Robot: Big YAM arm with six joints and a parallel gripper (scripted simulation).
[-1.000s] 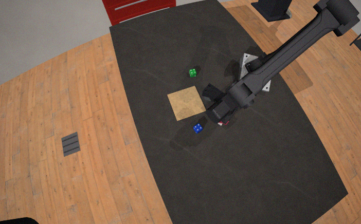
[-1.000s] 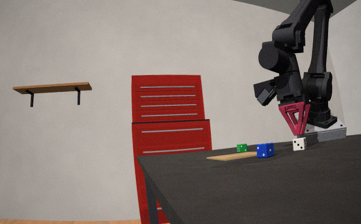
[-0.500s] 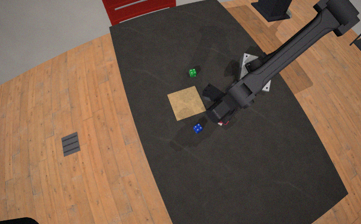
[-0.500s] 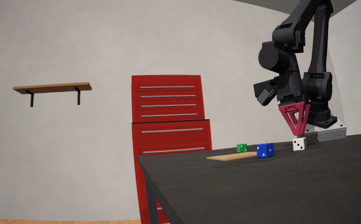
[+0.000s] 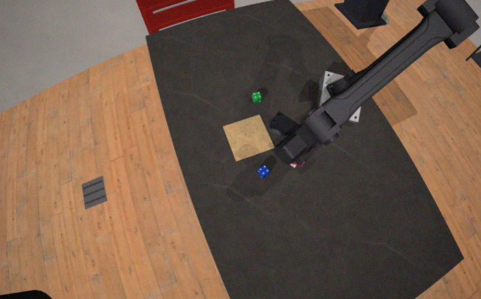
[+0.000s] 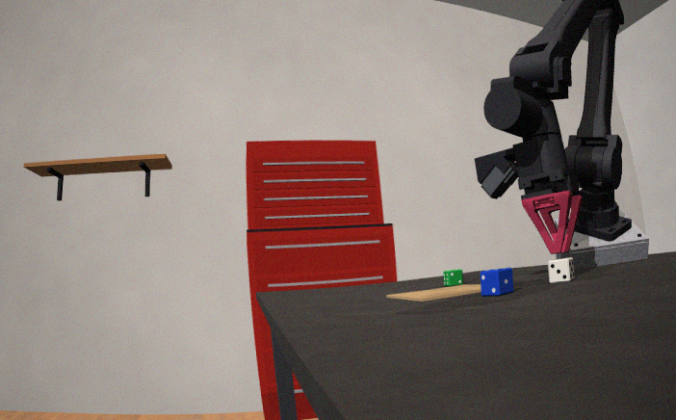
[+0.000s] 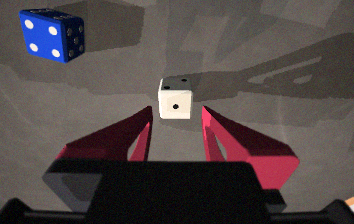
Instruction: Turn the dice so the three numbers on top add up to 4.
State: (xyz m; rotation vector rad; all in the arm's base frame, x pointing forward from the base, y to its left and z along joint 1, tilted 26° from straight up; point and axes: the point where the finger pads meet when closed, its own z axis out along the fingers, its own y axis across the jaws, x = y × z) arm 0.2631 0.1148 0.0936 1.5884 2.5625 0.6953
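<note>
Now: the white die 30 mm below my hand. Round my hand: blue die (110 mm ahead, 30 mm below); green die (280 mm to the right, 30 mm below, 20 mm ahead); tan mat (140 mm to the right, 110 mm ahead, 40 mm below).
</note>
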